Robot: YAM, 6 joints.
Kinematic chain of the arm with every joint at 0, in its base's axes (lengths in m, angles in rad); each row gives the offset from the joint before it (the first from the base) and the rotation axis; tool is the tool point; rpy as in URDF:
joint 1: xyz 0 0 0.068 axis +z
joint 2: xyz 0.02 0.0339 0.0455 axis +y
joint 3: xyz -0.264 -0.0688 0 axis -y
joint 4: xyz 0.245 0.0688 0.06 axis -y
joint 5: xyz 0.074 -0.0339 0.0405 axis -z
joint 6: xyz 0.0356 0 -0.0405 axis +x
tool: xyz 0 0 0 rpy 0 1.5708 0
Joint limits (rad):
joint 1: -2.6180..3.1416
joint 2: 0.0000..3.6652
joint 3: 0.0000..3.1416
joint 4: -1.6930..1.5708
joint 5: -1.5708..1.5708
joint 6: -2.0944..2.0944
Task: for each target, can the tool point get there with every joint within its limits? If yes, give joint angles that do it. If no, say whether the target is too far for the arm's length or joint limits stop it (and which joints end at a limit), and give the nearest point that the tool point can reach.
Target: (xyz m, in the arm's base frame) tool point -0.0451 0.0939 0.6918
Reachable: yes | joints -0.7888 1.2102 2.5297 0.5926 -1.2904 -0.9946
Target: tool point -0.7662 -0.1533 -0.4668
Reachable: no: too far | nearest point -0.5200 -0.0140 -0.2535 | short by 0.354 m
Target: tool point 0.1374 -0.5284 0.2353
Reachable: yes | joints -1.3366 2.2995 1.9174 0.0075 -0.3148 -0.8274
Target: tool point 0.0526 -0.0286 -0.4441
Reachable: no: joint limits stop it (at a limit: joint 2) | nearest point 0.0895 -0.0487 -0.3493 | short by 0.104 m
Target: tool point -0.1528 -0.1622 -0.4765
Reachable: no: joint limits stop it (at a limit: joint 2) | nearest point -0.1565 -0.1662 -0.3798 | short by 0.097 m
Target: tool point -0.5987 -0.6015 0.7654
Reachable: no: too far | nearest point -0.3611 -0.3628 0.5005 | short by 0.429 m
